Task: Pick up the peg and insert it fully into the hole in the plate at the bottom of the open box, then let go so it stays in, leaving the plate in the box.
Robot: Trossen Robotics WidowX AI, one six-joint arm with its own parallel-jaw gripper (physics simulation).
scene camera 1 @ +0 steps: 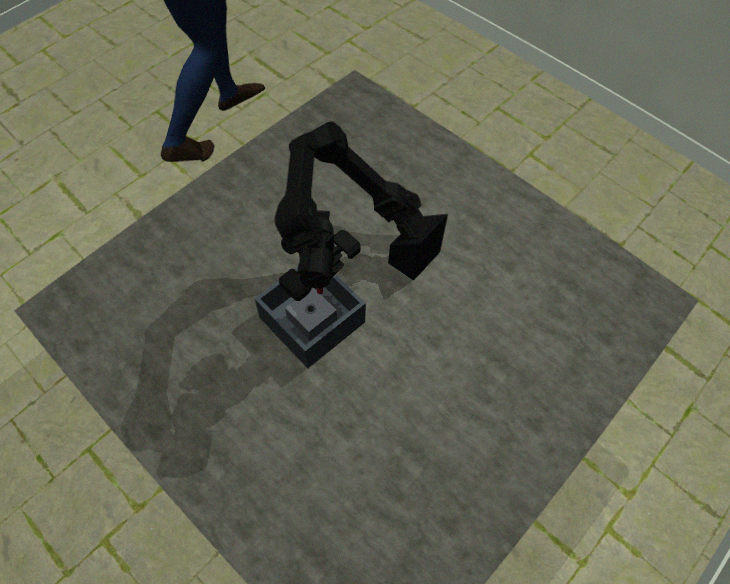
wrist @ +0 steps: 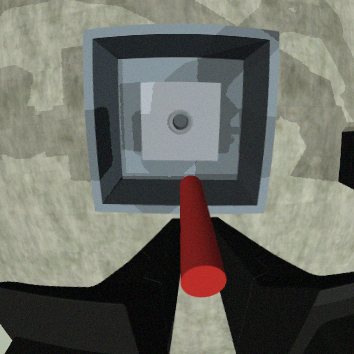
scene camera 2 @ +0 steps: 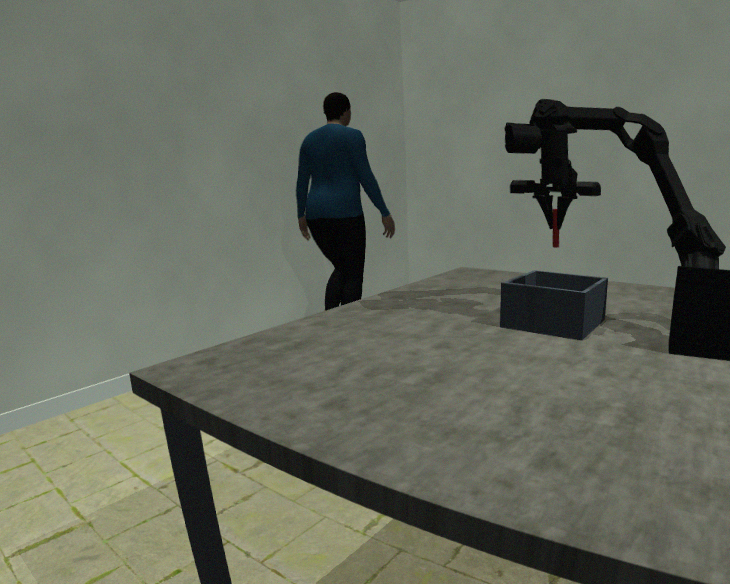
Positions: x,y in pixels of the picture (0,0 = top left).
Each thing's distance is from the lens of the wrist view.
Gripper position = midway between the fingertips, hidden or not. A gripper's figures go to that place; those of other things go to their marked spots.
gripper (wrist: 194,225): 0.10 m
dark blue-grey box (wrist: 244,60): 0.31 m
red peg (wrist: 202,274): 0.07 m
light grey plate (wrist: 161,139): 0.25 m
The marked spots on the dark blue-grey box and the red peg are 0.28 m apart.
